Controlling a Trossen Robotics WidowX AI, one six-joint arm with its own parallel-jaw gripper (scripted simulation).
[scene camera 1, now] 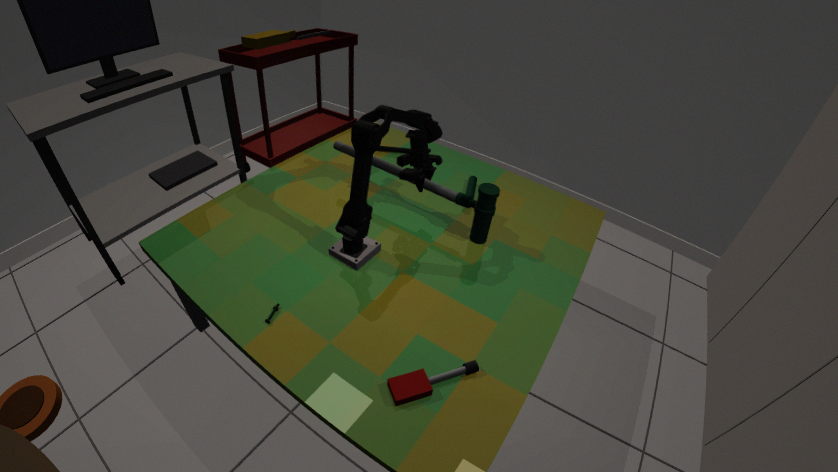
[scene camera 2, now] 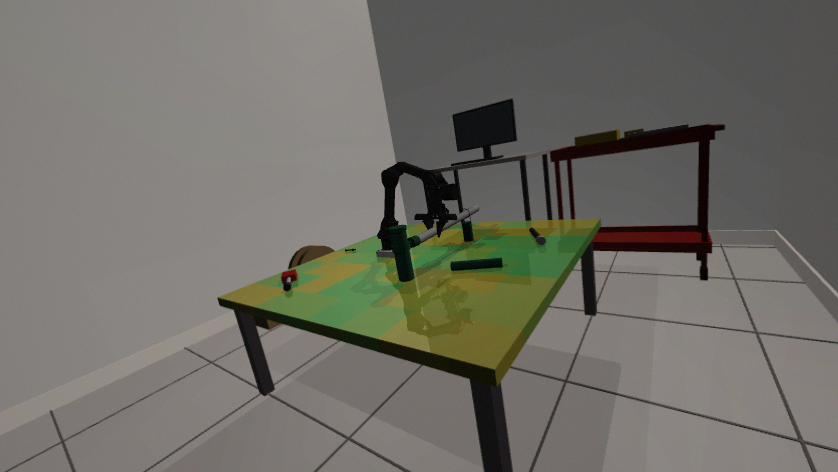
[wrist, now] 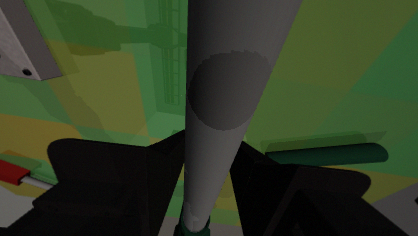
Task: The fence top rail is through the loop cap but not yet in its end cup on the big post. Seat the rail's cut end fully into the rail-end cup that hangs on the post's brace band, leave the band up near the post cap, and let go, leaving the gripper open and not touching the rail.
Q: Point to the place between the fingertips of the gripper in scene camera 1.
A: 423,189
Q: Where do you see a big green post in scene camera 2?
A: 404,266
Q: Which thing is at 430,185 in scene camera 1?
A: A grey top rail.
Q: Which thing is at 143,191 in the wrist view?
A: The gripper.
